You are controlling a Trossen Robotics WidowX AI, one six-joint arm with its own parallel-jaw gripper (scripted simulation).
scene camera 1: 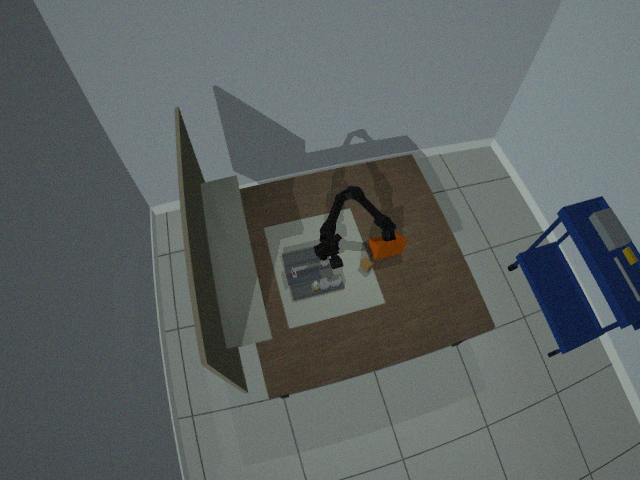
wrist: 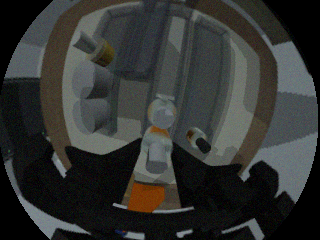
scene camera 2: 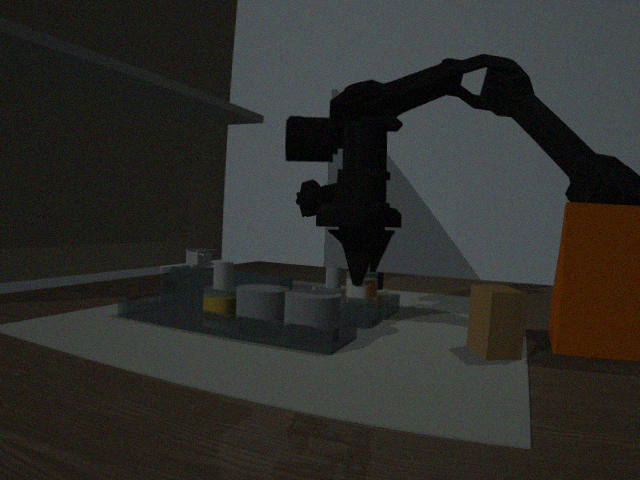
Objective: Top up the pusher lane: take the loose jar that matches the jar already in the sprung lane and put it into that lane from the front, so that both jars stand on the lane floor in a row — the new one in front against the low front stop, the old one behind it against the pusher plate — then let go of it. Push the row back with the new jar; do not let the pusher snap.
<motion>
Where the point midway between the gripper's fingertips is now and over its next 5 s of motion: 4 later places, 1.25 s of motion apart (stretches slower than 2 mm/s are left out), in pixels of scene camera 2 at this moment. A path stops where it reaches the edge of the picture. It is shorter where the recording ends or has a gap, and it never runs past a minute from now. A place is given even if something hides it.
The gripper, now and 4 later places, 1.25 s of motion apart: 362,283; 359,284; 355,287; 355,295; 357,300
</motion>
